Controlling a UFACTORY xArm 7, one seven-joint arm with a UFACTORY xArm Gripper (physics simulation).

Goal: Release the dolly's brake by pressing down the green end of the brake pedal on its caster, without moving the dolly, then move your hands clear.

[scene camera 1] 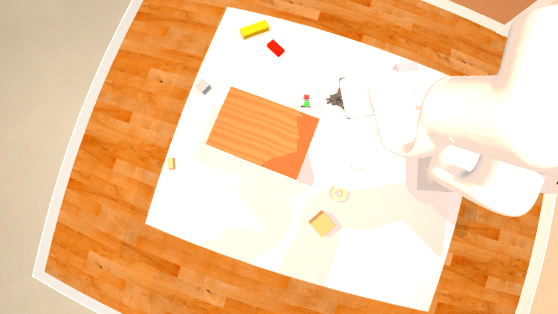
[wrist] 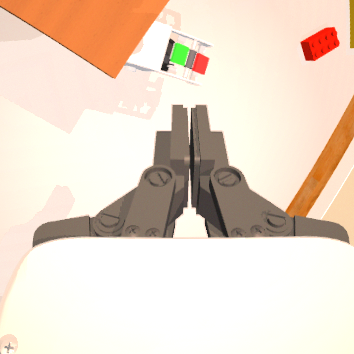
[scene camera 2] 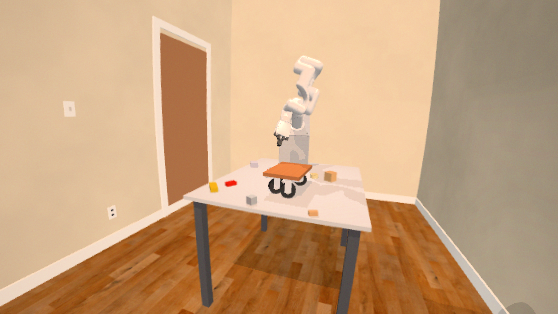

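The dolly (scene camera 1: 260,130) (scene camera 2: 287,170) (wrist: 95,30) has an orange wooden deck and stands on the table on black wheels. The brake pedal sticks out past one deck corner. Its green end (scene camera 1: 306,104) (wrist: 180,54) is nearer the deck and its red end (scene camera 1: 306,97) (wrist: 201,64) is farther out. Which end sits lower I cannot tell. My gripper (scene camera 1: 328,100) (scene camera 2: 279,143) (wrist: 187,129) is shut and empty. It hangs above the table, apart from the pedal and the deck, to their right in the first scene view. The pedal does not show in the second scene view.
On the table (scene camera 1: 380,260) (scene camera 2: 340,210) are a red brick (scene camera 1: 275,48) (scene camera 2: 230,183) (wrist: 321,44), a yellow block (scene camera 1: 255,29) (scene camera 2: 213,187), a grey cube (scene camera 1: 203,86) (scene camera 2: 251,200), an orange cube (scene camera 1: 322,224) (scene camera 2: 330,176), a small orange block (scene camera 1: 171,163) (scene camera 2: 313,213) and a yellowish ring (scene camera 1: 332,194).
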